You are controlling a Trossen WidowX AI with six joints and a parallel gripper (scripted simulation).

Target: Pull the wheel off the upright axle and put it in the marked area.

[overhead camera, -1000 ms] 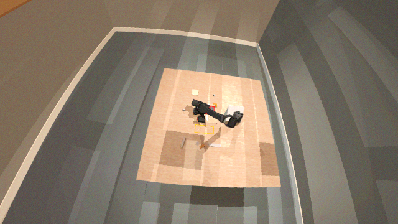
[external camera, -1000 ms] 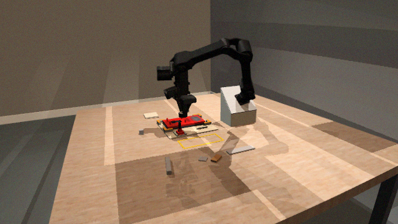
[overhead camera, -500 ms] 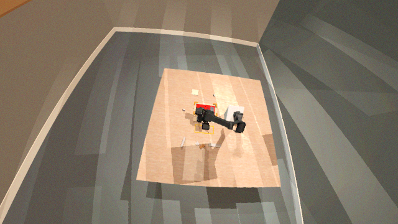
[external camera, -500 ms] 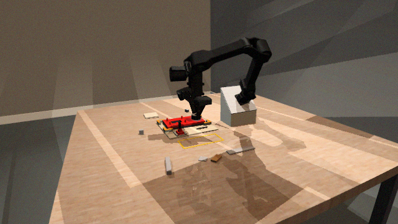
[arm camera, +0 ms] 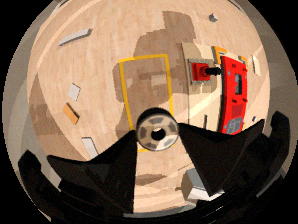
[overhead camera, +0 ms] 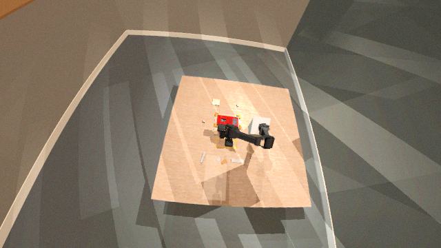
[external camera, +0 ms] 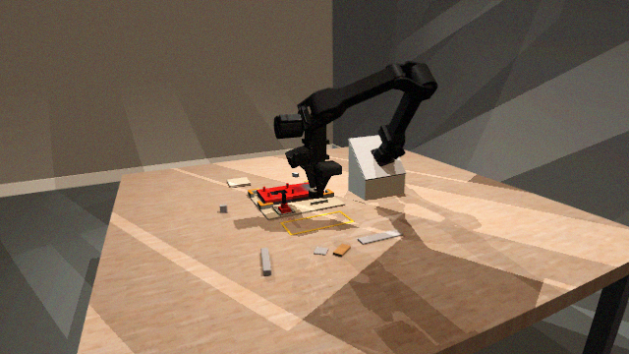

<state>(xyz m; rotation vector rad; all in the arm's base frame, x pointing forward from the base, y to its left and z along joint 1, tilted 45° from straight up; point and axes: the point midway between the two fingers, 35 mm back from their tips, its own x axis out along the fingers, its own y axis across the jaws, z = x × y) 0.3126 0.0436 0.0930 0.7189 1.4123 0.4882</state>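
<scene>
My gripper tip is right at the black wheel. Also, from my gripper tip: grey bar: 210 mm ahead, 130 mm to the left, 80 mm below; then grey cube: 200 mm ahead, 210 mm to the right, 80 mm below; then orange piece: 30 mm ahead, 170 mm to the left, 80 mm below.
</scene>
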